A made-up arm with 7 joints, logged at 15 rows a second.
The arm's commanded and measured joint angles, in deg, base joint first. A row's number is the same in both.
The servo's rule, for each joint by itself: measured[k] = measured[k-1] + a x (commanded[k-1-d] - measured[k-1]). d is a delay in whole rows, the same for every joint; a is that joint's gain. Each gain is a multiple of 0.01, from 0.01 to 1. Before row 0 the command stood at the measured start. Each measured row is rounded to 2 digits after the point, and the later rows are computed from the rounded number. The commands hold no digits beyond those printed.
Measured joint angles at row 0: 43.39 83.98 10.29 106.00 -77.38 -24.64 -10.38
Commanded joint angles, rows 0 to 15: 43.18 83.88 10.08 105.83 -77.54 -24.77 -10.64; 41.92 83.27 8.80 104.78 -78.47 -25.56 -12.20; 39.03 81.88 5.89 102.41 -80.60 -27.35 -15.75; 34.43 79.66 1.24 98.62 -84.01 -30.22 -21.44; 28.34 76.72 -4.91 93.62 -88.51 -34.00 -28.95; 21.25 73.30 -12.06 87.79 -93.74 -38.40 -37.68; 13.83 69.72 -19.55 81.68 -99.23 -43.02 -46.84; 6.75 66.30 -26.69 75.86 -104.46 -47.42 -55.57; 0.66 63.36 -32.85 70.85 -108.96 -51.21 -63.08; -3.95 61.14 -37.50 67.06 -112.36 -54.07 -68.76; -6.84 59.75 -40.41 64.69 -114.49 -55.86 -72.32; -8.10 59.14 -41.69 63.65 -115.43 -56.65 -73.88; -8.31 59.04 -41.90 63.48 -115.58 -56.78 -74.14; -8.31 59.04 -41.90 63.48 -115.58 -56.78 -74.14; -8.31 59.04 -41.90 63.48 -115.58 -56.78 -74.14; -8.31 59.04 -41.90 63.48 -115.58 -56.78 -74.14
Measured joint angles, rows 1 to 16: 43.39 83.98 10.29 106.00 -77.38 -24.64 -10.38; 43.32 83.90 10.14 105.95 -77.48 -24.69 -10.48; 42.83 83.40 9.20 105.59 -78.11 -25.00 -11.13; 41.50 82.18 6.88 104.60 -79.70 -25.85 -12.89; 39.03 80.16 2.93 102.75 -82.46 -27.42 -16.14; 35.29 77.41 -2.56 99.92 -86.33 -29.79 -21.01; 30.38 74.12 -9.21 96.16 -91.07 -32.89 -27.34; 24.59 70.60 -16.45 91.67 -96.29 -36.54 -34.75; 18.35 67.16 -23.62 86.77 -101.52 -40.46 -42.66; 12.16 64.12 -30.08 81.83 -106.28 -44.33 -50.42; 6.52 61.74 -35.27 77.25 -110.17 -47.84 -57.39; 1.84 60.15 -38.87 73.36 -112.93 -50.73 -63.06; -1.64 59.34 -40.84 70.35 -114.53 -52.86 -67.17; -3.97 59.10 -41.58 68.22 -115.20 -54.27 -69.82; -5.49 59.05 -41.80 66.75 -115.44 -55.17 -71.46; -6.48 59.04 -41.87 65.74 -115.53 -55.75 -72.48
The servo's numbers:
d 1
a 0.35 0.80 0.70 0.31 0.64 0.36 0.38

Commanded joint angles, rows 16 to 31: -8.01 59.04 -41.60 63.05 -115.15 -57.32 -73.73; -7.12 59.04 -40.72 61.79 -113.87 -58.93 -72.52; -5.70 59.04 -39.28 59.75 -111.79 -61.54 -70.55; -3.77 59.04 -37.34 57.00 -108.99 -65.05 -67.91; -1.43 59.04 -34.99 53.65 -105.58 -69.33 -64.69; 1.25 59.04 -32.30 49.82 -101.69 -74.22 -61.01; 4.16 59.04 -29.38 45.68 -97.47 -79.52 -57.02; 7.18 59.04 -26.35 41.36 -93.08 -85.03 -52.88; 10.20 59.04 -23.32 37.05 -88.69 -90.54 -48.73; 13.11 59.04 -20.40 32.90 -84.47 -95.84 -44.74; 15.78 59.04 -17.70 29.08 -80.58 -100.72 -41.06; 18.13 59.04 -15.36 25.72 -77.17 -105.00 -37.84; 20.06 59.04 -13.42 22.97 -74.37 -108.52 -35.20; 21.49 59.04 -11.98 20.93 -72.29 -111.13 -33.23; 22.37 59.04 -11.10 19.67 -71.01 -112.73 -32.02; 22.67 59.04 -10.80 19.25 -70.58 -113.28 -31.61
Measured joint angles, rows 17 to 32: -7.12 59.04 -41.89 65.04 -115.56 -56.12 -73.11; -7.43 59.04 -41.69 64.42 -115.30 -56.55 -73.35; -7.32 59.04 -41.01 63.60 -114.38 -57.41 -73.03; -6.75 59.04 -39.80 62.41 -112.72 -58.90 -72.09; -5.71 59.04 -38.08 60.73 -110.33 -61.11 -70.50; -4.21 59.04 -35.92 58.54 -107.29 -64.07 -68.29; -2.30 59.04 -33.39 55.84 -103.71 -67.72 -65.52; -0.04 59.04 -30.58 52.69 -99.72 -71.97 -62.29; 2.49 59.04 -27.62 49.18 -95.47 -76.67 -58.71; 5.19 59.04 -24.61 45.42 -91.13 -81.66 -54.92; 7.96 59.04 -21.66 41.54 -86.87 -86.76 -51.05; 10.70 59.04 -18.89 37.68 -82.84 -91.79 -47.25; 13.30 59.04 -16.42 33.97 -79.21 -96.55 -43.67; 15.67 59.04 -14.32 30.56 -76.11 -100.86 -40.45; 17.71 59.04 -12.68 27.57 -73.67 -104.56 -37.71; 19.34 59.04 -11.57 25.12 -71.97 -107.50 -35.55
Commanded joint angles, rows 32 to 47: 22.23 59.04 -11.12 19.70 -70.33 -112.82 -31.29; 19.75 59.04 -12.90 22.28 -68.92 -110.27 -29.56; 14.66 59.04 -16.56 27.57 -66.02 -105.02 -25.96; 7.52 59.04 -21.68 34.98 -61.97 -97.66 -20.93; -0.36 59.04 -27.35 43.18 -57.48 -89.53 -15.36; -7.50 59.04 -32.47 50.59 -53.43 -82.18 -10.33; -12.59 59.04 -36.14 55.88 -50.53 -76.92 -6.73; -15.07 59.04 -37.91 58.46 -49.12 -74.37 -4.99; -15.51 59.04 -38.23 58.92 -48.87 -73.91 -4.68; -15.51 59.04 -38.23 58.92 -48.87 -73.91 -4.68; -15.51 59.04 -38.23 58.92 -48.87 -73.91 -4.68; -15.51 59.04 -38.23 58.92 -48.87 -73.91 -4.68; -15.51 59.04 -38.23 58.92 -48.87 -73.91 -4.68; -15.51 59.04 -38.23 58.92 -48.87 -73.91 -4.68; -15.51 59.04 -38.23 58.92 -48.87 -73.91 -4.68; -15.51 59.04 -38.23 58.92 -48.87 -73.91 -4.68
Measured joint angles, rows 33 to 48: 20.51 59.04 -11.03 23.30 -71.08 -109.58 -34.05; 21.11 59.04 -11.09 22.18 -70.60 -110.75 -33.00; 20.63 59.04 -12.36 22.21 -69.52 -110.58 -31.69; 18.54 59.04 -15.30 23.87 -67.28 -108.58 -29.51; 14.68 59.04 -19.77 27.31 -63.88 -104.65 -26.25; 9.42 59.04 -25.08 32.23 -59.78 -99.21 -22.11; 3.50 59.04 -30.25 37.92 -55.72 -93.08 -17.63; -2.13 59.04 -34.37 43.49 -52.40 -87.26 -13.49; -6.66 59.04 -36.85 48.13 -50.30 -82.62 -10.26; -9.76 59.04 -37.82 51.47 -49.38 -79.48 -8.14; -11.77 59.04 -38.11 53.78 -49.05 -77.47 -6.83; -13.08 59.04 -38.19 55.37 -48.93 -76.19 -6.01; -13.93 59.04 -38.22 56.47 -48.89 -75.37 -5.50; -14.48 59.04 -38.23 57.23 -48.88 -74.84 -5.19; -14.84 59.04 -38.23 57.75 -48.87 -74.51 -5.00; -15.07 59.04 -38.23 58.11 -48.87 -74.29 -4.88
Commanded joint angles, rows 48 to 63: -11.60 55.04 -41.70 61.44 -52.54 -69.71 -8.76; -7.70 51.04 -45.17 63.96 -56.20 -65.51 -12.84; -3.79 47.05 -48.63 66.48 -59.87 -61.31 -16.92; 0.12 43.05 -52.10 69.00 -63.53 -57.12 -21.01; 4.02 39.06 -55.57 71.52 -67.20 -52.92 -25.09; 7.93 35.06 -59.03 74.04 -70.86 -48.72 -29.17; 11.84 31.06 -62.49 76.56 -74.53 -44.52 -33.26; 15.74 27.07 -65.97 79.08 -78.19 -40.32 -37.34; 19.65 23.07 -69.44 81.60 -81.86 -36.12 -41.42; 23.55 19.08 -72.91 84.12 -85.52 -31.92 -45.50; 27.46 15.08 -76.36 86.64 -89.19 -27.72 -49.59; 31.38 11.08 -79.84 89.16 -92.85 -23.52 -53.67; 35.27 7.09 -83.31 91.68 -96.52 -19.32 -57.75; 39.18 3.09 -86.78 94.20 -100.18 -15.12 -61.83; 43.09 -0.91 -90.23 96.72 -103.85 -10.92 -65.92; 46.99 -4.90 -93.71 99.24 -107.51 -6.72 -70.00
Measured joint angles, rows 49 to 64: -15.22 59.04 -38.23 58.36 -48.87 -74.15 -4.80; -13.95 55.84 -40.66 59.31 -51.22 -72.55 -6.30; -11.76 52.00 -43.82 60.75 -54.41 -70.02 -8.79; -8.97 48.04 -47.19 62.53 -57.90 -66.88 -11.88; -5.79 44.05 -50.63 64.54 -61.50 -63.37 -15.35; -2.36 40.06 -54.09 66.70 -65.15 -59.61 -19.05; 1.24 36.06 -57.55 68.98 -68.80 -55.69 -22.90; 4.95 32.06 -61.01 71.33 -72.47 -51.67 -26.84; 8.73 28.07 -64.48 73.73 -76.13 -47.58 -30.83; 12.55 24.07 -67.95 76.17 -79.80 -43.45 -34.85; 16.40 20.08 -71.42 78.63 -83.46 -39.30 -38.90; 20.27 16.08 -74.88 81.11 -87.13 -35.13 -42.96; 24.16 12.08 -78.35 83.61 -90.79 -30.95 -47.03; 28.05 8.09 -81.82 86.11 -94.46 -26.76 -51.10; 31.95 4.09 -85.29 88.62 -98.12 -22.57 -55.18; 35.85 0.09 -88.75 91.13 -101.79 -18.38 -59.26
